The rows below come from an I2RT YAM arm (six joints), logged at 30 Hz.
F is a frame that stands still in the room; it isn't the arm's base.
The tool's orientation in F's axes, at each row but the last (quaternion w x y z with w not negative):
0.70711, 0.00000, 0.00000, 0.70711
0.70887, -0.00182, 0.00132, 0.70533
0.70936, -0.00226, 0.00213, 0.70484
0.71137, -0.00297, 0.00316, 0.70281
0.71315, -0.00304, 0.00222, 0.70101
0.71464, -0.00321, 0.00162, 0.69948
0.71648, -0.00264, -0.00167, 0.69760
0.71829, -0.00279, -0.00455, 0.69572
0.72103, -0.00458, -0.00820, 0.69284
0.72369, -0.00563, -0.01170, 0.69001
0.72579, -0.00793, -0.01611, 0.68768
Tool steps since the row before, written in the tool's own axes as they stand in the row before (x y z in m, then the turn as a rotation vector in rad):
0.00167, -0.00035, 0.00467, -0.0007, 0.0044, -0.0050
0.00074, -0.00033, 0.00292, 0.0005, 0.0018, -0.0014
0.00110, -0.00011, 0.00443, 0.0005, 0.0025, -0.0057
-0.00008, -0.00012, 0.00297, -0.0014, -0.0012, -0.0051
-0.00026, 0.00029, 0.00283, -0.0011, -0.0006, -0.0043
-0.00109, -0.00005, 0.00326, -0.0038, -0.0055, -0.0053
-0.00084, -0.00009, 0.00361, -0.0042, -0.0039, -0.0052
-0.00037, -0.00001, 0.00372, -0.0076, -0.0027, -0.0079
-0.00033, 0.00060, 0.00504, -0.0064, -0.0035, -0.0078
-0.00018, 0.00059, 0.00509, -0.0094, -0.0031, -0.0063
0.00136, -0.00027, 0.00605, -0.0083, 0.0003, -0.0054
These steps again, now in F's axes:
0.00035, 0.00167, 0.00467, -0.0044, -0.0007, -0.0050
0.00033, 0.00075, 0.00292, -0.0018, 0.0005, -0.0014
0.00012, 0.00113, 0.00442, -0.0025, 0.0005, -0.0057
0.00012, -0.00006, 0.00297, 0.0012, -0.0015, -0.0051
-0.00030, -0.00023, 0.00283, 0.0006, -0.0011, -0.0043
0.00002, -0.00107, 0.00327, 0.0054, -0.0040, -0.0053
0.00005, -0.00084, 0.00361, 0.0038, -0.0043, -0.0052
-0.00004, -0.00038, 0.00372, 0.0025, -0.0077, -0.0079
-0.00070, -0.00033, 0.00503, 0.0034, -0.0065, -0.0078
-0.00072, -0.00019, 0.00507, 0.0028, -0.0095, -0.0063
0.00013, 0.00128, 0.00607, -0.0006, -0.0082, -0.0055

